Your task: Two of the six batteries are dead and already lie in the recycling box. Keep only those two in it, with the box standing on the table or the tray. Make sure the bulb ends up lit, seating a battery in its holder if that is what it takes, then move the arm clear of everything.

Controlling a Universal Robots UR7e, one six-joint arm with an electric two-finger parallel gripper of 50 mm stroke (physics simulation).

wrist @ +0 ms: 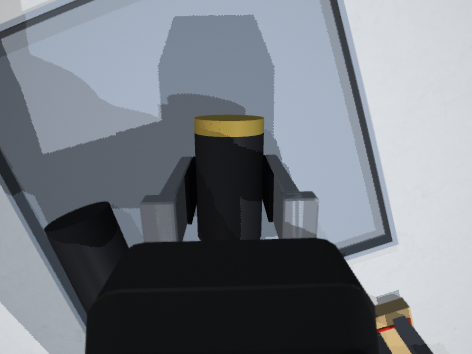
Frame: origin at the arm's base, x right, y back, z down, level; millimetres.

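Seen in the pictures: gripper, fingertip midpoint: [229, 176].
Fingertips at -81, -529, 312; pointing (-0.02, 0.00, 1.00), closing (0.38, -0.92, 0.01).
Offsets run from my fingertips to a thing's middle, as dx, dy, dz. "spot": to the spot under its first point. Level surfaces: height alone.
A black battery with a gold band {+0, +0, -3} [229, 175] lies between the fingers in the wrist view, its gold end pointing to the top of the view. My gripper [229, 176] is shut on this battery, one finger pad against each side. Below them is a blue-grey tray {-19, +19, +11} [320, 100] with a dark rim. A second black battery {+17, +86, -3} [90, 250] lies at the lower left, near the tray's left edge, partly hidden by the gripper body. The recycling box, the bulb and the battery holder cannot be made out in this view.
A tan wooden piece with a red line and a dark bar {spot: +131, -58, +5} [395, 320] shows at the lower right, outside the tray, partly hidden by the gripper body. A pale table surface {dz +17} [425, 125] lies to the right of the tray. Shadows of the arm fall across the tray.
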